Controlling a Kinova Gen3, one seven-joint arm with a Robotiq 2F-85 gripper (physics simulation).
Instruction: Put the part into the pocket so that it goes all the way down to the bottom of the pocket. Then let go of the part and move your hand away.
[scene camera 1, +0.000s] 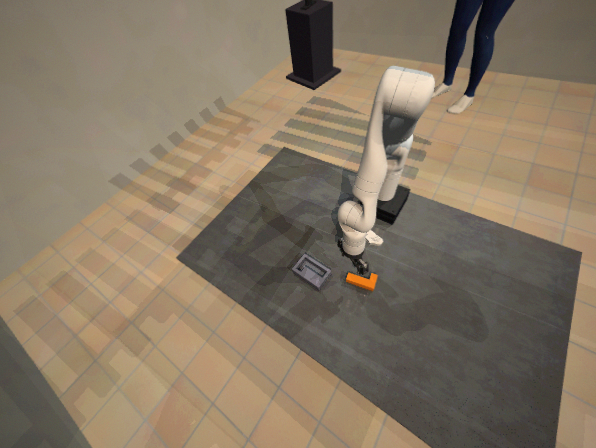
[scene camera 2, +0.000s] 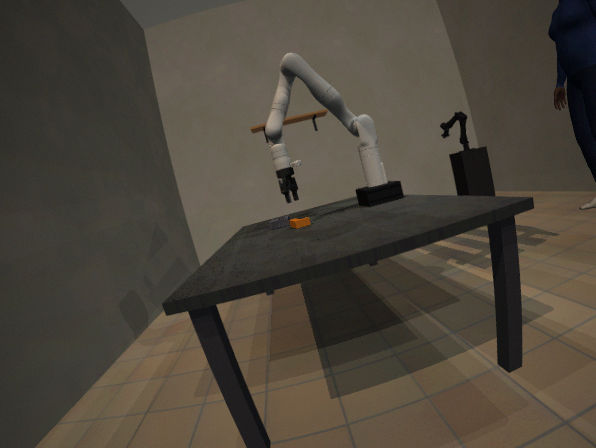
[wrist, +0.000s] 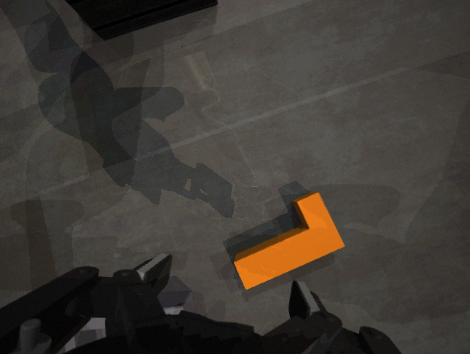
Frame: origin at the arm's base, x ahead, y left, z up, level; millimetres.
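Seen in the pictures: gripper, fingertip midpoint: (scene camera 1: 351, 263) (scene camera 2: 293, 201) (wrist: 229, 281); arm's base, link origin: (scene camera 1: 383, 193) (scene camera 2: 377, 185).
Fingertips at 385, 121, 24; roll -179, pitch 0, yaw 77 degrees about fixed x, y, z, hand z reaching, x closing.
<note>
Pixels of each thing's top centre, then the offset from my fingertips to it, as dx, dy, dz. "pt": a spot on its surface instead. Level surfaces: height alone.
- orange L-shaped part, top centre: (wrist: 282, 241) (scene camera 2: 298, 218) (scene camera 1: 361, 277) -10, +47, -73
- grey block with the pocket, top centre: (scene camera 1: 311, 269) (scene camera 2: 279, 218) +105, -122, -67
- block, surface spot: (wrist: 175, 296) pt +54, -75, -92
- table, surface height: dz -103
The orange L-shaped part (scene camera 1: 360, 281) (scene camera 2: 300, 223) (wrist: 285, 252) lies flat on the dark table. The grey block with the pocket (scene camera 1: 312, 276) (scene camera 2: 279, 223) stands a short way to its left in the first scene view; in the wrist view, parts of the block (wrist: 175, 296) show behind the gripper, its pocket hidden. My gripper (scene camera 1: 364, 270) (scene camera 2: 292, 200) (wrist: 229, 281) is open and empty, pointing down above the table with a gap over the part. In the wrist view the part's long arm lies ahead of the fingertips, nearer the right finger, and its short arm points away from the gripper.
The table (scene camera 1: 450, 260) (scene camera 2: 400, 220) carries the arm's black base block (scene camera 1: 397, 207) (scene camera 2: 378, 194) (wrist: 150, 16) behind the part. Beyond the table are a dark pedestal (scene camera 1: 310, 45) (scene camera 2: 472, 170), a person (scene camera 1: 482, 45) (scene camera 2: 580, 60) and a wall shelf (scene camera 2: 305, 118). The arm's shadow falls across the table.
</note>
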